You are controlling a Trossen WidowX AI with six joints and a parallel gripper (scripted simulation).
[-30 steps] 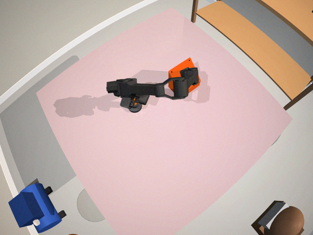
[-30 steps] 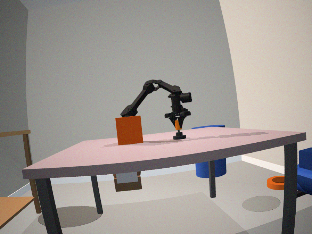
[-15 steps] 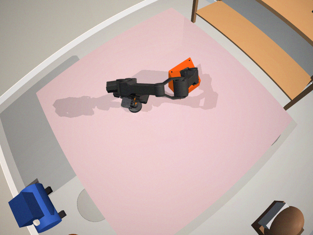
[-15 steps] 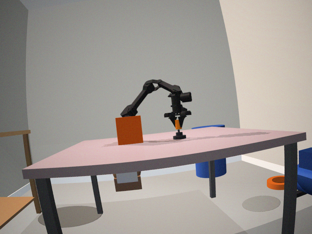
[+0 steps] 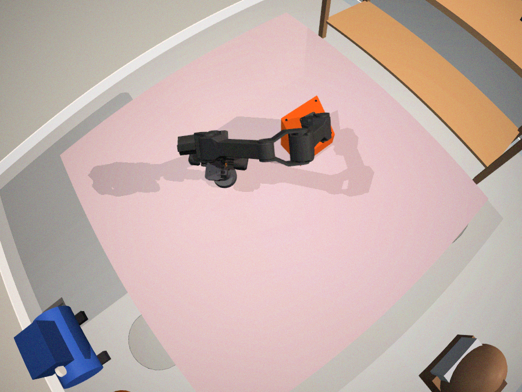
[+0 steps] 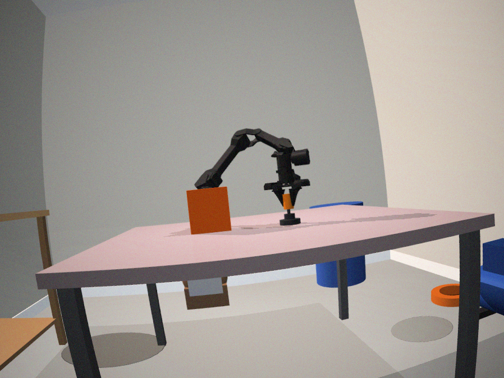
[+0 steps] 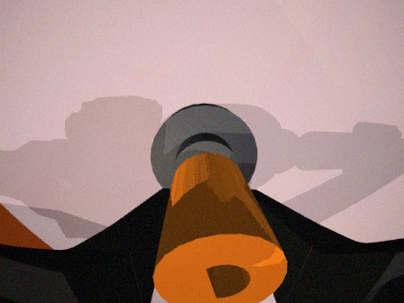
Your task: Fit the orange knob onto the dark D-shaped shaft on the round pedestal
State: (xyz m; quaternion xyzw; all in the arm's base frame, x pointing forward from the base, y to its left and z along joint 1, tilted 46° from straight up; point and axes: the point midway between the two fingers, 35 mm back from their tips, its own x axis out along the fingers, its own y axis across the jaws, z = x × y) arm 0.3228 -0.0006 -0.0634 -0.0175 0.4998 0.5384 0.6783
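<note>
Now: the orange knob 20 mm above my gripper tip. The rest, counted from my gripper tip: pedestal (40 mm below).
</note>
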